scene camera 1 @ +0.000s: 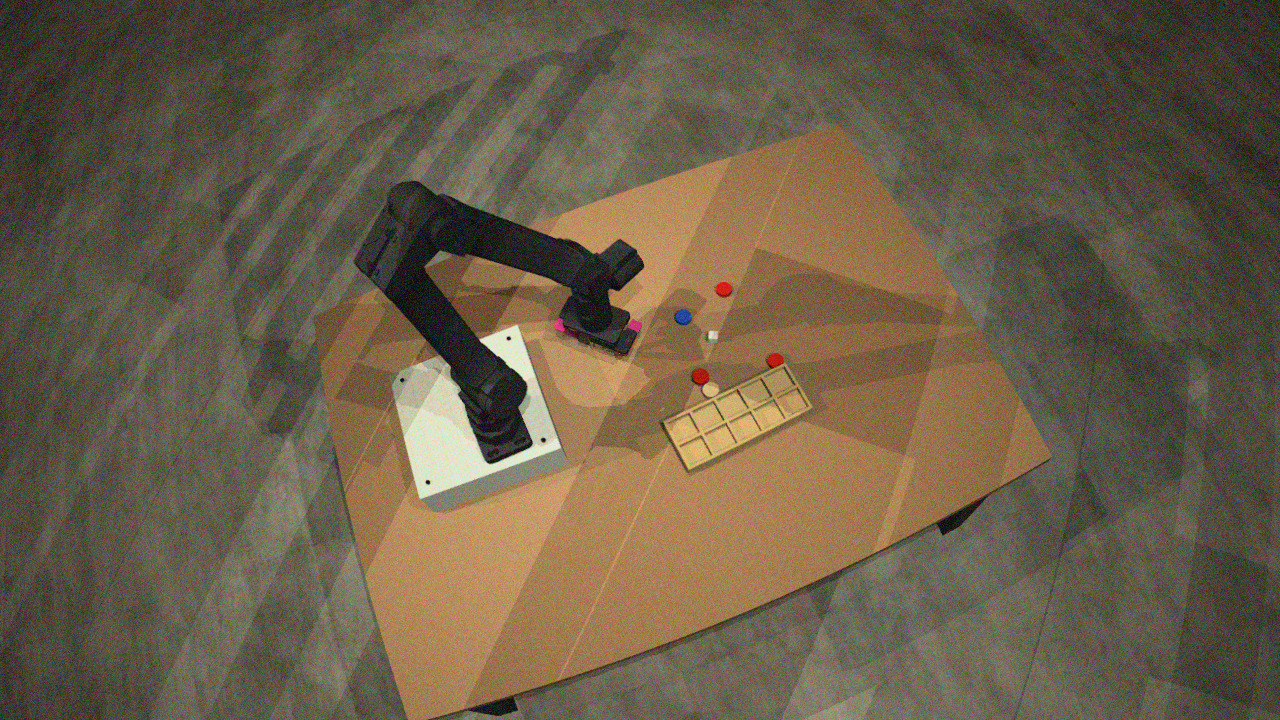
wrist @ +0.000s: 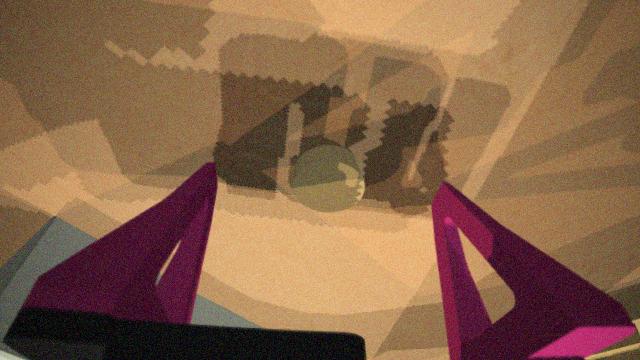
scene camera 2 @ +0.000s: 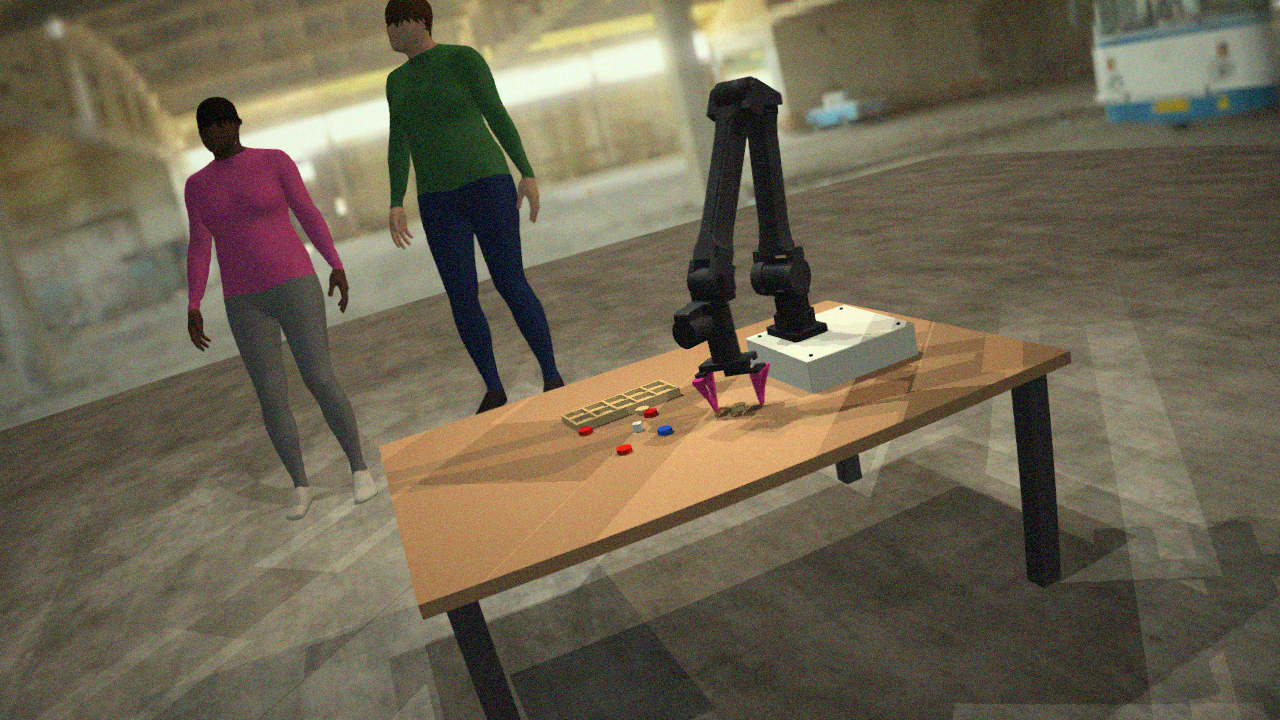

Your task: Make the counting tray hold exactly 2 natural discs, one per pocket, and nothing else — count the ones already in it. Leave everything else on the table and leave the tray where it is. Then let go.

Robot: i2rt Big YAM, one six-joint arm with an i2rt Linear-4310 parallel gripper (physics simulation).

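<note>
My gripper (scene camera 1: 601,345) (scene camera 2: 737,410) (wrist: 330,183) is open and empty, low over the table near the white base. A natural disc (wrist: 325,192) lies flat on the table, partly shadowed, and shows between and beyond the two spread fingertips in the wrist view; the hand hides it in scene camera 1. A second natural disc (scene camera 1: 710,390) (scene camera 2: 641,408) lies on the table against or very near the long side of the counting tray (scene camera 1: 691,466) (scene camera 2: 572,425), beside a red disc. The tray has two rows of pockets, and I see no disc in them.
Red discs (scene camera 1: 699,376) (scene camera 1: 775,360) (scene camera 1: 724,289) lie on the table, two near the tray and one farther off. A blue disc (scene camera 1: 682,317) (scene camera 2: 665,430) and a small white cube (scene camera 1: 712,336) (scene camera 2: 637,427) lie between gripper and far red disc. The white base block (scene camera 1: 429,438) (scene camera 2: 850,344) carries the arm.
</note>
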